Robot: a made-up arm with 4 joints.
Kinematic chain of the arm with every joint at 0, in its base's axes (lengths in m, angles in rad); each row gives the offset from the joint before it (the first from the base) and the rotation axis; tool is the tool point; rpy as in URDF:
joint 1: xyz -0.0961 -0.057 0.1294 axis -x
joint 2: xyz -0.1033 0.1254 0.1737 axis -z
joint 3: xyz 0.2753 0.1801 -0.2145 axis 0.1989 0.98 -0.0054
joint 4: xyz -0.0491 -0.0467 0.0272 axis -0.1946 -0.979 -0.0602
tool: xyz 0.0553 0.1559 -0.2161 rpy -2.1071 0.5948 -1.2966
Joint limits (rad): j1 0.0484..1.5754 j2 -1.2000..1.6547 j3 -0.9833..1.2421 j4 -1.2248..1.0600
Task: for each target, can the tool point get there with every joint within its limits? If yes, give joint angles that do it. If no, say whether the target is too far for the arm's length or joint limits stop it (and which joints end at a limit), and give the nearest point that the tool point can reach.
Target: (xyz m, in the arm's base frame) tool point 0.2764 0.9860 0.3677
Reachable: no: too far | nearest point 0.0374 0.5205 0.1529 | short by 0.566 m
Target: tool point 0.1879 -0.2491 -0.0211
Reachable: yes | joints 1.1243 1.0222 -0.1779 -0.2306
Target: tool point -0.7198 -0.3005 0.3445
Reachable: no: joint limits stop it (at a limit: joint 1, joint 2, joint 4) | nearest point -0.4830 -0.1616 -0.1663 | short by 0.580 m
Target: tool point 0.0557 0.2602 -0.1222
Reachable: yes | joints 0.2578 0.3142 1.0614 0.2575
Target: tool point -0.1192 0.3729 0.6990
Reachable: no: joint limits stop it (at a limit: joint 1, joint 3, joint 4) | nearest point -0.1029 0.4086 0.2762 | short by 0.425 m
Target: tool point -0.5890 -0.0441 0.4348
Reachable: no: joint limits stop it (at a limit: joint 1, joint 2, joint 4) | nearest point -0.4673 0.2698 0.2060 | short by 0.407 m
